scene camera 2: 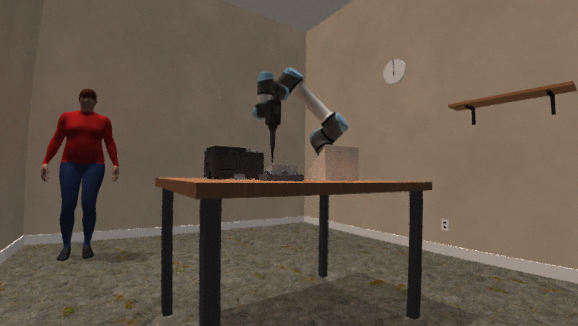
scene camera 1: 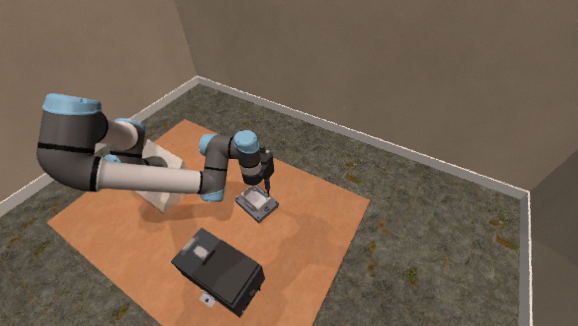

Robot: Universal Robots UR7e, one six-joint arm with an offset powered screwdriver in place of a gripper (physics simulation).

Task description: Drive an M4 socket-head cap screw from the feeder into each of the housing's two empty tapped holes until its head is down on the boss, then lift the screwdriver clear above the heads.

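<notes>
The housing (scene camera 1: 256, 199) (scene camera 2: 281, 169) is a light grey, open-topped box on a dark base plate (scene camera 1: 259, 217) (scene camera 2: 287, 177) on the table. My screwdriver (scene camera 1: 268, 194) (scene camera 2: 272, 160) points straight down, with its tip at the housing's right corner in scene camera 1. In scene camera 2 the tip is at about the height of the housing's top; whether it touches cannot be told. A screw on the bit, the tapped holes and any screw heads are too small to make out. The black feeder (scene camera 1: 227, 270) (scene camera 2: 232, 162) stands apart from the housing.
A pale block (scene camera 1: 166, 200) (scene camera 2: 341, 163) stands by the arm's base. A small light plate (scene camera 1: 207, 299) (scene camera 2: 240, 176) lies beside the feeder. The orange-brown table (scene camera 1: 320, 200) (scene camera 2: 310, 188) carries these things. A person in a red top (scene camera 2: 84, 137) stands beyond the table at the left.
</notes>
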